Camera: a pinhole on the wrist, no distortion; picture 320 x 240 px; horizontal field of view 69.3 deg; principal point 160.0 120.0 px. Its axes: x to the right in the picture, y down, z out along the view. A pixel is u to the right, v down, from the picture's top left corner.
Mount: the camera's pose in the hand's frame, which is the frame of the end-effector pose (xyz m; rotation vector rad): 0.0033 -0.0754 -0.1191 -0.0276 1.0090 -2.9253
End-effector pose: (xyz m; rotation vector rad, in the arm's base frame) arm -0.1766 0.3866 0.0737 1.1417 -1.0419 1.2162
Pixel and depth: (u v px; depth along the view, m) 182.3 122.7 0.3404
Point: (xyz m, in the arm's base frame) 0.1120 0.2381 0.0531
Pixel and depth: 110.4 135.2 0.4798
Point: 0.2245 0.1665 0.1972
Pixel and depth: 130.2 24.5 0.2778
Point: -0.0176 0.2240 0.1286
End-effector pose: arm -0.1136 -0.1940 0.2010 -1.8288 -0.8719 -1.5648
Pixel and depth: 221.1 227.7 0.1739
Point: -0.3310 -0.0679 0.1749
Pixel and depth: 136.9 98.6 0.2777
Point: -0.2147 0.0396 0.2245
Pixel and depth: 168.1 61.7 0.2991
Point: -0.1707 0.0571 0.1783
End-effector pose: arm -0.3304 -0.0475 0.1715 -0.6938 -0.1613 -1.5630
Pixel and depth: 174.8 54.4 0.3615
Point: -0.4620 0.1064 0.4148
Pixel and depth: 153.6 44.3 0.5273
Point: -0.4460 0.1645 0.5886
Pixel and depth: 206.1 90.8 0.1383
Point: -0.4709 -0.0095 0.2062
